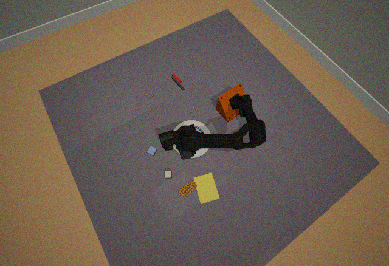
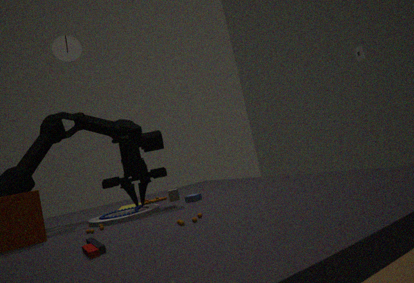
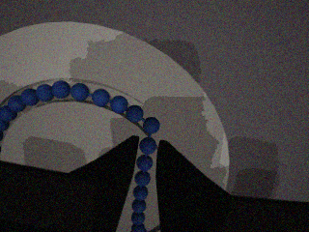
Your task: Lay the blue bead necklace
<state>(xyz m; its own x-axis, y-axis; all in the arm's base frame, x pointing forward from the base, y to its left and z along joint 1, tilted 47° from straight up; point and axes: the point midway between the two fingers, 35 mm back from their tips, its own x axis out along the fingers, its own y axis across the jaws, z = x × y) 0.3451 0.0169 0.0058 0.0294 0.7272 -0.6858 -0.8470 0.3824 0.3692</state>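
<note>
Right now my gripper tip is 6 cm past the round white bead board, 1 cm to the left of it and 1 cm above it. Also, from my gripper tip: cream cube (14 cm ahead, 6 cm to the left); yellow sheet (21 cm to the left, 4 cm ahead, 1 cm below); light blue cube (14 cm ahead, 8 cm to the right, 1 cm below).
</note>
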